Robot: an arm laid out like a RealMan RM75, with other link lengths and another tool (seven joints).
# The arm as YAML. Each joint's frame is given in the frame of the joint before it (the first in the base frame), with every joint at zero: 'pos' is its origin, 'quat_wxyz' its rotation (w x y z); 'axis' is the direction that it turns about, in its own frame. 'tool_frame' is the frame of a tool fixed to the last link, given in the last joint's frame.
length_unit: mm
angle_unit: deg
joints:
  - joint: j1
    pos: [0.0, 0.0, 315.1]
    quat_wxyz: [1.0, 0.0, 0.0, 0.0]
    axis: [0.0, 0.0, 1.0]
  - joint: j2
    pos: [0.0, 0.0, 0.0]
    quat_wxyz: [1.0, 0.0, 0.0, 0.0]
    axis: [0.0, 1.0, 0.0]
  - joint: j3
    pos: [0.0, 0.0, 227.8]
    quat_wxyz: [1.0, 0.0, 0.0, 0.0]
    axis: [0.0, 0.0, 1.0]
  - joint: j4
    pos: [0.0, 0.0, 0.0]
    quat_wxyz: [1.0, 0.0, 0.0, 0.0]
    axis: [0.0, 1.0, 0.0]
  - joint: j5
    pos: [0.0, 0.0, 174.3]
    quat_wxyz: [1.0, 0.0, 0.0, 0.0]
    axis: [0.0, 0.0, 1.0]
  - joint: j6
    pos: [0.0, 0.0, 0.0]
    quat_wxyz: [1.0, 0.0, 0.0, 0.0]
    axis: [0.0, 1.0, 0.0]
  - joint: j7
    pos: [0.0, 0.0, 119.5]
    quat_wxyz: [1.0, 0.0, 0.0, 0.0]
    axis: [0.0, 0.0, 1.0]
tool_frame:
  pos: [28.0, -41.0, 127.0]
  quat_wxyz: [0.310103, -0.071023, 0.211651, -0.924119]
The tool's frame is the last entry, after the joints.
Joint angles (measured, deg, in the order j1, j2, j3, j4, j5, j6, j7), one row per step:
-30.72, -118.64, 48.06, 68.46, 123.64, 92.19, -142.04
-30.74, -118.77, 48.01, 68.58, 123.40, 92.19, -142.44
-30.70, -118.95, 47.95, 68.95, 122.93, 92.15, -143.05
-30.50, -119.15, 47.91, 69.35, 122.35, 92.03, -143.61
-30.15, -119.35, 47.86, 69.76, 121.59, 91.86, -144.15
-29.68, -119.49, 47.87, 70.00, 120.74, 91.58, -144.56
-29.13, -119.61, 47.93, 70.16, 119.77, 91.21, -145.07
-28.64, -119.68, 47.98, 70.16, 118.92, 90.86, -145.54
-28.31, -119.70, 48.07, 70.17, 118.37, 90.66, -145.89
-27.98, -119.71, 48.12, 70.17, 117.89, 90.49, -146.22
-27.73, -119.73, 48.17, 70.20, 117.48, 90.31, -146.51
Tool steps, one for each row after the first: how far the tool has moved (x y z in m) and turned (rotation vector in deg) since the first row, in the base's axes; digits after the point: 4 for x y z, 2 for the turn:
0.0016, 0.0001, -0.0002, 0.04, -0.45, 0.21
0.0043, 0.0006, 0.0004, 0.26, -1.13, 0.43
0.0065, 0.0008, 0.0011, 0.58, -1.89, 0.71
0.0084, 0.0009, 0.0022, 1.00, -2.80, 1.06
0.0093, 0.0009, 0.0033, 1.43, -3.72, 1.48
0.0099, 0.0007, 0.0043, 1.87, -4.77, 2.08
0.0098, 0.0004, 0.0050, 2.22, -5.73, 2.73
0.0096, 0.0001, 0.0054, 2.38, -6.32, 3.17
0.0091, -0.0003, 0.0059, 2.53, -6.86, 3.64
0.0089, -0.0004, 0.0064, 2.71, -7.31, 4.00

